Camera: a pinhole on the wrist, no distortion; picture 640 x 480 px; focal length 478.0 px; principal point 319.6 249.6 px. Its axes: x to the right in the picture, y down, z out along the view. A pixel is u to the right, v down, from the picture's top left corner.
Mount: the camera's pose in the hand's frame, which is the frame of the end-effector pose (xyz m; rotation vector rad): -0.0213 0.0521 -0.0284 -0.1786 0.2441 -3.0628
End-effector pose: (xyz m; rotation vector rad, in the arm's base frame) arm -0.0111 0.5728 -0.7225 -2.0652 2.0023 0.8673
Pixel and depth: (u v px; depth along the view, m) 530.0 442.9 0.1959
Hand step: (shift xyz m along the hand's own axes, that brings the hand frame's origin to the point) -0.0789 -0.0624 0.1604
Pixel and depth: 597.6 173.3 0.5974
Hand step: -0.2989 0.0288 0.6112
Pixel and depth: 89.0 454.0 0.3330
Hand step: 0.1858 -0.1278 0.2575
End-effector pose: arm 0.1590 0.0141 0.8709 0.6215 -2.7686 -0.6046
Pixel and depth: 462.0 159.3 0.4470
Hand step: -0.1040 0.0568 0.4383
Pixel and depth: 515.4 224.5 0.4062
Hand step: -0.1385 -0.0015 0.3918
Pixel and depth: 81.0 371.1 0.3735
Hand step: 0.2136 -0.0854 0.3020
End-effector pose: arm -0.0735 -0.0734 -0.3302 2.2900 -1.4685 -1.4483
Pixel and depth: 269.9 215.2 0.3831
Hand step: 0.0628 0.0232 0.3474
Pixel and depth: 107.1 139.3 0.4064
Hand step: 0.2016 0.0951 0.3654
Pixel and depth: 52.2 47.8 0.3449
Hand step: 0.2036 0.1565 0.3121
